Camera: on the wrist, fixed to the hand. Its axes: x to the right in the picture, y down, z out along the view.
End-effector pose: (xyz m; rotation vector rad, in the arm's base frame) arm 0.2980 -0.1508 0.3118 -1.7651 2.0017 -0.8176
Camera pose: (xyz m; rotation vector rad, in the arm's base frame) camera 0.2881 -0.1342 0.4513 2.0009 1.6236 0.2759
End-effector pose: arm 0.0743 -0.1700 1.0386 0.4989 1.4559 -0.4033
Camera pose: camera -0.0660 -0.1710 1.0262 2.0389 -0.5880 1.9972
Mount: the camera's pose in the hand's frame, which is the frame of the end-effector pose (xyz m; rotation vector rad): 0.0011 -0.0784 -0.1170 -0.1626 -0.1981 -3.0927
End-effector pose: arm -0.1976 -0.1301 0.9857 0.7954 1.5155 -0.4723
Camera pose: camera -0.3351 -0.0994 0.9855 2.0282 -0.9555 1.7992
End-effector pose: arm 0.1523 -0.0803 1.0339 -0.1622 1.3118 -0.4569
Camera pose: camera 0.0225 -0.1350 1.0314 1.8754 0.2875 2.0859
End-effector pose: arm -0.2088 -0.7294 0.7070 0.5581 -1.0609 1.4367
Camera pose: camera -0.1057 -0.6390 0.6750 1.0795 0.3699 -1.4279
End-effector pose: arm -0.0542 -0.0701 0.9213 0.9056 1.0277 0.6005
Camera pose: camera -0.1590 -0.0686 0.8272 -1.2475 0.9333 -1.8949
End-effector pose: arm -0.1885 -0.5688 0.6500 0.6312 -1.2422 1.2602
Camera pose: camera -0.0765 -0.4842 0.6381 1.2901 0.4628 -1.4869
